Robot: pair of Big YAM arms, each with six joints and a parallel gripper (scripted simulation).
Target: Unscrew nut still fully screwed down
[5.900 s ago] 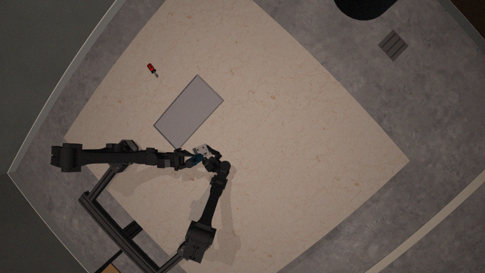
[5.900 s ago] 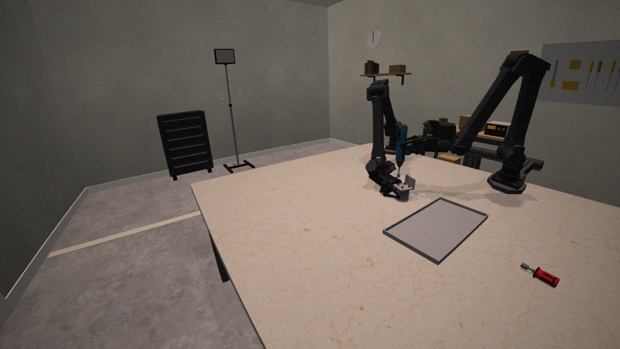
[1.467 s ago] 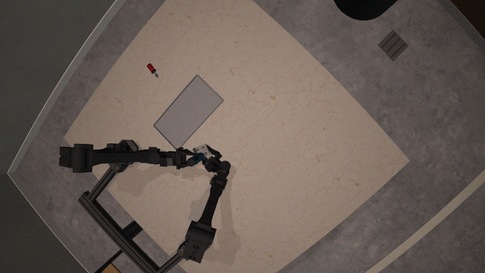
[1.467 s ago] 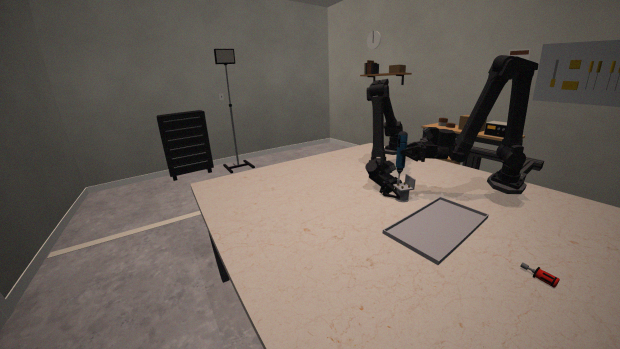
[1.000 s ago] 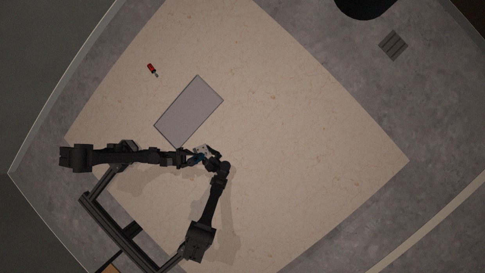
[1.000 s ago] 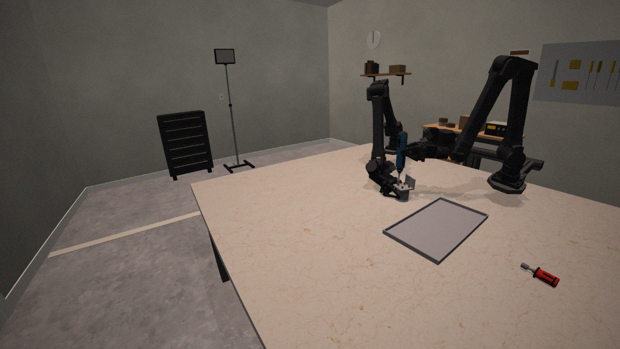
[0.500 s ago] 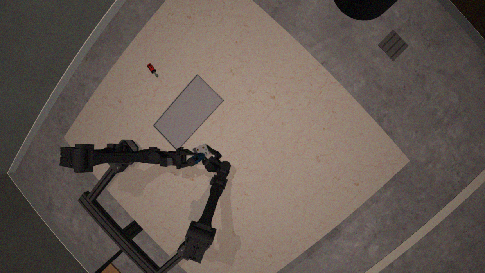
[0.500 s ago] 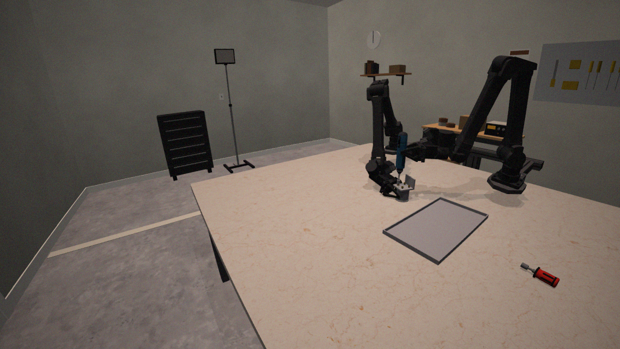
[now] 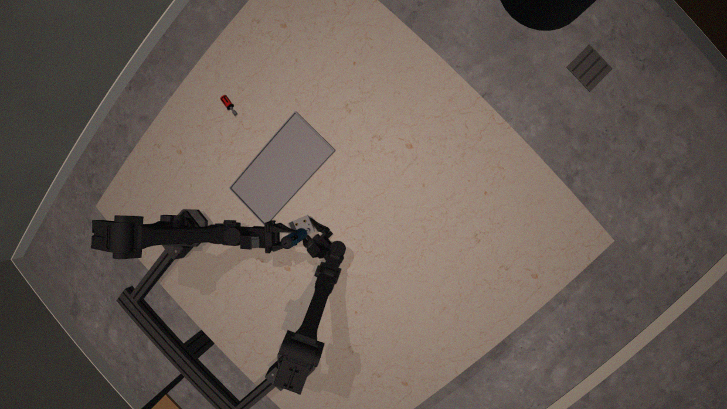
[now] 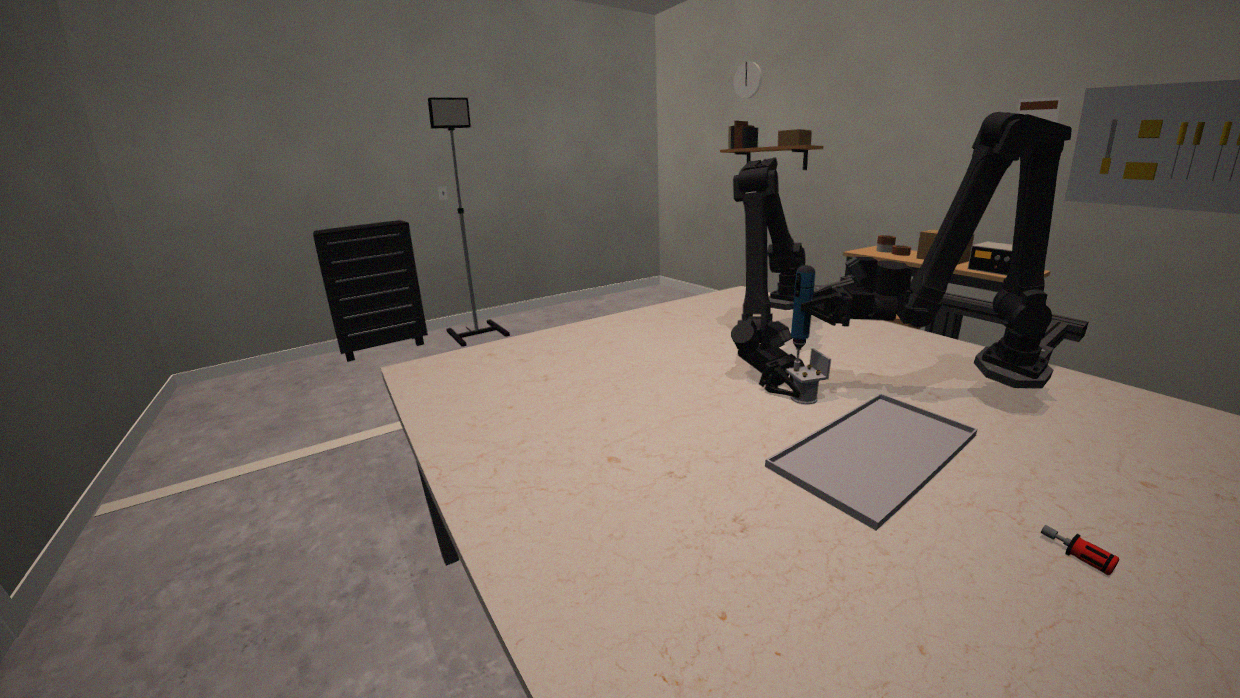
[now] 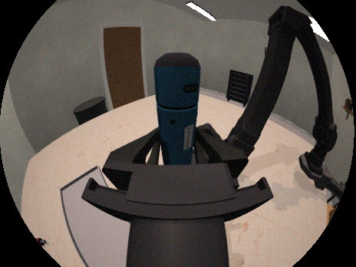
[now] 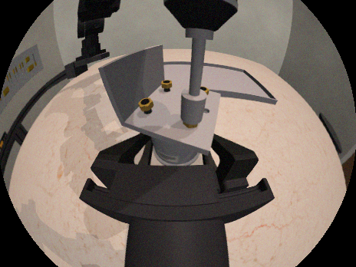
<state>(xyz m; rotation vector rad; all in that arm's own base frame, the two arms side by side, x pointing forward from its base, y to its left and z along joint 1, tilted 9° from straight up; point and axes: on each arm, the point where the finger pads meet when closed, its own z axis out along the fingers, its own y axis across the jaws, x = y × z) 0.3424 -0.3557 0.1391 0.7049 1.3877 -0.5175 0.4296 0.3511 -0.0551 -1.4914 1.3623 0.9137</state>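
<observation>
Right now my right hand is 10 mm below the joint module. Round my right hand: flat grey tray: 50 mm ahead, 240 mm to the left, 20 mm below; then red-handled screwdriver: 50 mm ahead, 580 mm to the left, 10 mm below; then grey bracket: 50 mm above.
</observation>
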